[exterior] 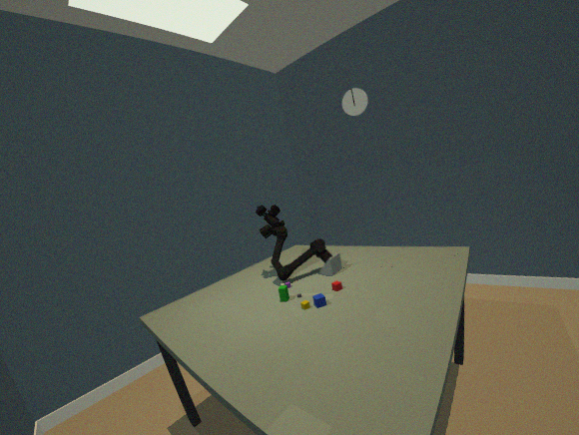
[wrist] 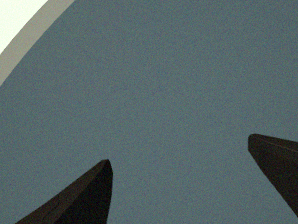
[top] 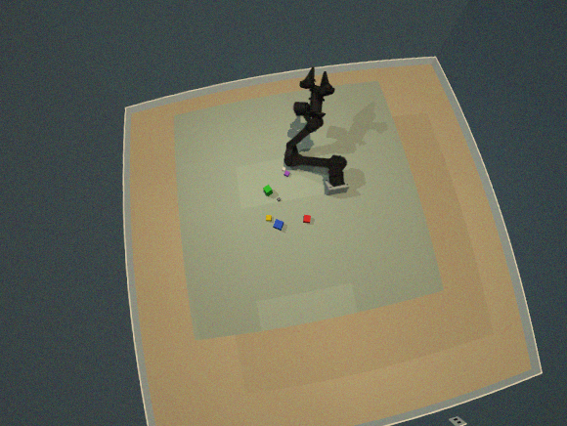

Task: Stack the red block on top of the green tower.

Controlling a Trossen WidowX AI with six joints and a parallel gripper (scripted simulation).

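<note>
The red block is 21 cm ahead of my gripper tip, 58 cm to the left of it and 38 cm below it. Also, from my gripper tip: blue block: 36 cm ahead, 57 cm to the left, 37 cm below; small purple piece: 25 cm ahead, 32 cm to the left, 38 cm below; small yellow block: 40 cm ahead, 53 cm to the left, 38 cm below.
</note>
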